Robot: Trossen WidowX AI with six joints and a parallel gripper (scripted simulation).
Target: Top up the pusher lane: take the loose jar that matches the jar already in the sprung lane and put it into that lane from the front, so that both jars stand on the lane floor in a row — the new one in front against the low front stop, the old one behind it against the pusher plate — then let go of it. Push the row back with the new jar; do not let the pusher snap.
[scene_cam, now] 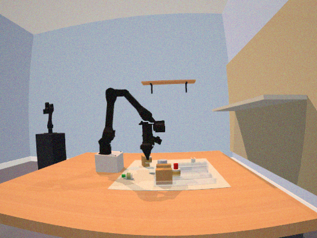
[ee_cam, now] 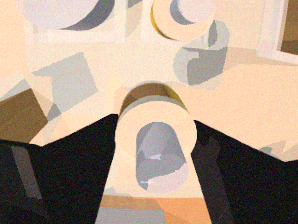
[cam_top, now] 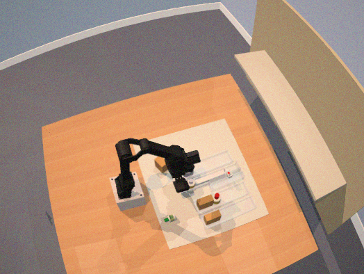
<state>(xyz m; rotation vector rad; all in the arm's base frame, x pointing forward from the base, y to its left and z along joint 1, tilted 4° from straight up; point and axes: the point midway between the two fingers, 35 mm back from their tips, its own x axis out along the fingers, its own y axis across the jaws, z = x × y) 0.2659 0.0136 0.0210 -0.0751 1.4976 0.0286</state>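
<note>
The grey can is 7 cm ahead of my gripper tip, 7 cm to the left of it and 4 cm below it. Also, from my gripper tip: clear pusher lane 22 cm ahead, 2 cm to the right, 5 cm below.
</note>
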